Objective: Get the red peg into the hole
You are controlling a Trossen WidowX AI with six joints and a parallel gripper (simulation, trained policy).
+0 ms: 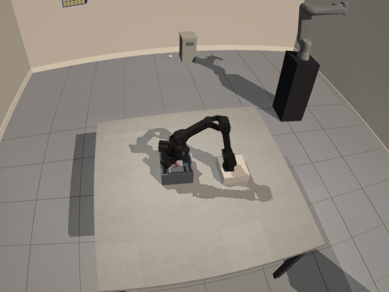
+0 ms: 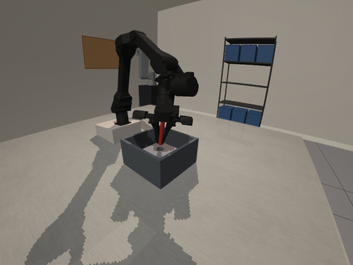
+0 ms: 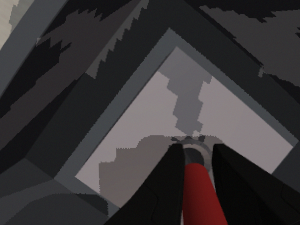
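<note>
Now: the red peg 10 mm behind my gripper tip, 20 mm to the left of it and 30 mm above it. Also, from my gripper tip: dark grey box 10 mm behind, 10 mm to the left, 60 mm below; then light grey plate 10 mm behind, 10 mm to the left, 40 mm below.
</note>
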